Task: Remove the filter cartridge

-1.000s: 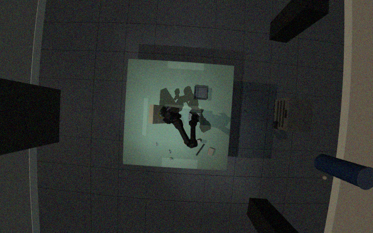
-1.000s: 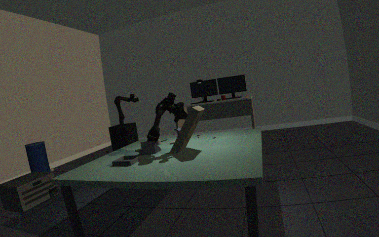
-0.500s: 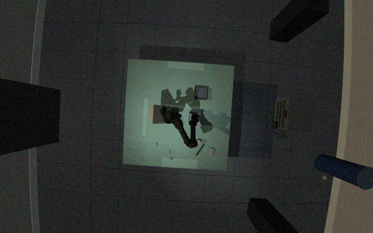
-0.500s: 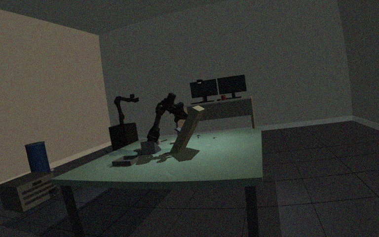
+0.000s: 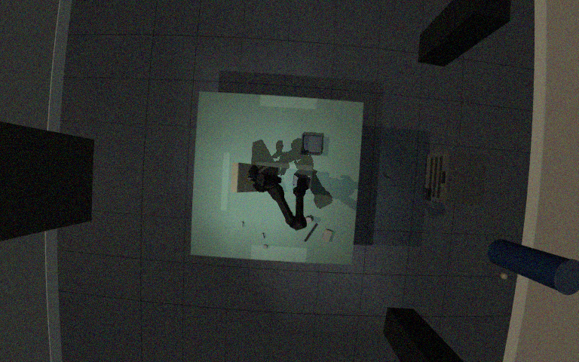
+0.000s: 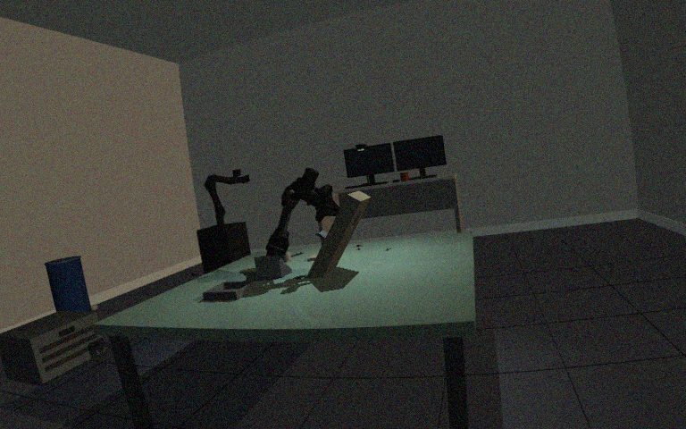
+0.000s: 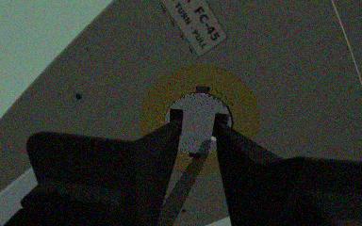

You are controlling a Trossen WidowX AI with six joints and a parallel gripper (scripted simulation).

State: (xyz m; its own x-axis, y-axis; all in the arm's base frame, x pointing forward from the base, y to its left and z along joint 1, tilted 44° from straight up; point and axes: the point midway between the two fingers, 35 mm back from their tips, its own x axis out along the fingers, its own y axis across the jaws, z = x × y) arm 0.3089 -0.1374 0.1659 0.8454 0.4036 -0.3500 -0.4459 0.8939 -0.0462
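The round filter cartridge lies 2 cm ahead of my gripper tip and 1 cm below it. Also, from my gripper tip: square tray (39 cm behind, 30 cm to the right, 23 cm below); then service panel (3 cm behind, 9 cm below).
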